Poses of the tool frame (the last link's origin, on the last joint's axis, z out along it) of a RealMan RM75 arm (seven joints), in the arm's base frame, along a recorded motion.
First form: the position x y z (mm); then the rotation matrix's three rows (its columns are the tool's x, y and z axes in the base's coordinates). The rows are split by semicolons.
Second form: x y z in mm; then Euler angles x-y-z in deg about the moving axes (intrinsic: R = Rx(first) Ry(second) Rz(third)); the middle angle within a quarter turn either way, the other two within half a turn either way. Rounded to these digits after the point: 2 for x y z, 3 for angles.
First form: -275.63 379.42 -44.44; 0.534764 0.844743 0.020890; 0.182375 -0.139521 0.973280; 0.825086 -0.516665 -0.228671
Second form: -275.63 379.42 -44.44 -103.222 1.197 -57.664
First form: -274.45 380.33 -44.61; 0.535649 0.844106 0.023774; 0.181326 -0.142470 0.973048; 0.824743 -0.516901 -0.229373
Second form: -274.45 380.33 -44.61 -103.264 1.362 -57.602
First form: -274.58 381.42 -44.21; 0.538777 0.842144 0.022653; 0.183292 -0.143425 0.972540; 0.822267 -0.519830 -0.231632
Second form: -274.58 381.42 -44.21 -103.397 1.298 -57.390
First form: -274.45 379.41 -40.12; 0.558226 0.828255 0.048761; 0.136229 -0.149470 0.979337; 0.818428 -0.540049 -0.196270
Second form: -274.45 379.41 -40.12 -101.333 2.795 -56.021
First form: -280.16 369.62 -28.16; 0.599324 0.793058 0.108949; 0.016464 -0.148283 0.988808; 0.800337 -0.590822 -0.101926
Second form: -280.16 369.62 -28.16 -95.885 6.255 -52.921
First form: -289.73 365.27 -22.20; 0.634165 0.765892 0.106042; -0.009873 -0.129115 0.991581; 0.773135 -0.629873 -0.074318
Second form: -289.73 365.27 -22.20 -94.286 6.087 -50.375
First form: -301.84 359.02 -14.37; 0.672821 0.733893 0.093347; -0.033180 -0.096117 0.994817; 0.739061 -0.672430 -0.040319
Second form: -301.84 359.02 -14.37 -92.321 5.356 -47.486
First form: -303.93 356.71 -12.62; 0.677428 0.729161 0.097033; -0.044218 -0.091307 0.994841; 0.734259 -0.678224 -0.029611
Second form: -303.93 356.71 -12.62 -91.705 5.568 -47.106
